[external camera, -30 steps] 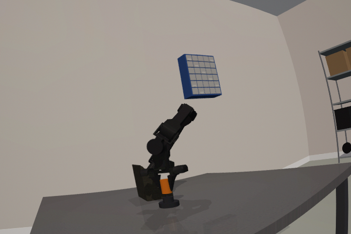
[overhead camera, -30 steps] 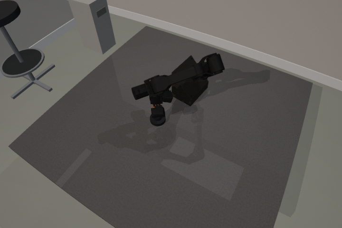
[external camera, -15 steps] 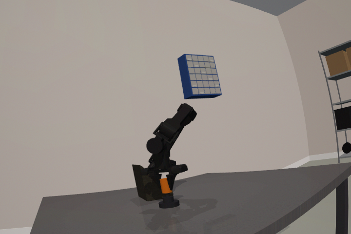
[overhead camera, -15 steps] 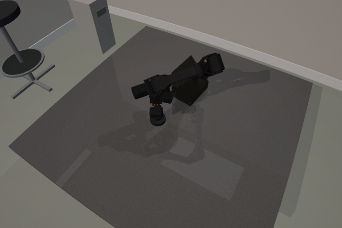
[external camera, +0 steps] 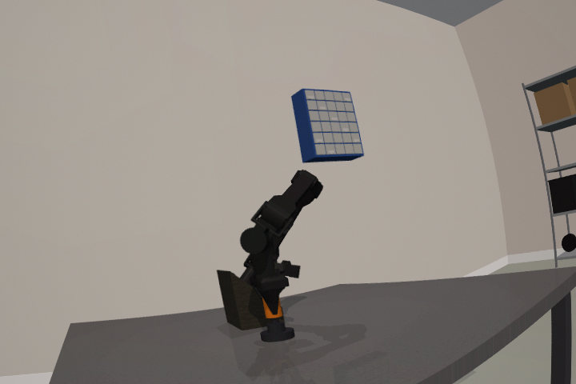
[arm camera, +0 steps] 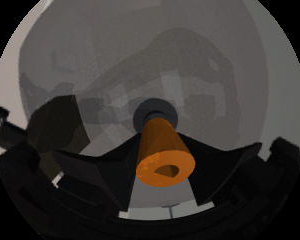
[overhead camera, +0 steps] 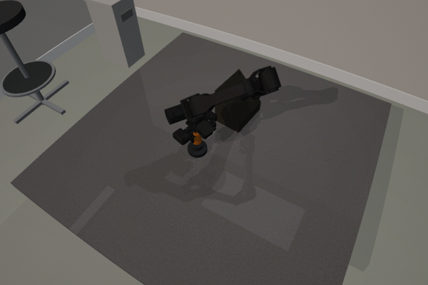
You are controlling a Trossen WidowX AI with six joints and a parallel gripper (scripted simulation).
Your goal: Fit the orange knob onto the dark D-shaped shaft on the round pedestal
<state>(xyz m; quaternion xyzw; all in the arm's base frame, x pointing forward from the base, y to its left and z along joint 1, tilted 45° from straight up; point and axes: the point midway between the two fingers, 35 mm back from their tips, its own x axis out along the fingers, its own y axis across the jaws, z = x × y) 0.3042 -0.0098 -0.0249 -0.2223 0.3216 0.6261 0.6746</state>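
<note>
Now: the orange knob 20 mm above my gripper tip. The rest, counted from my gripper tip: pedestal: 40 mm below.
</note>
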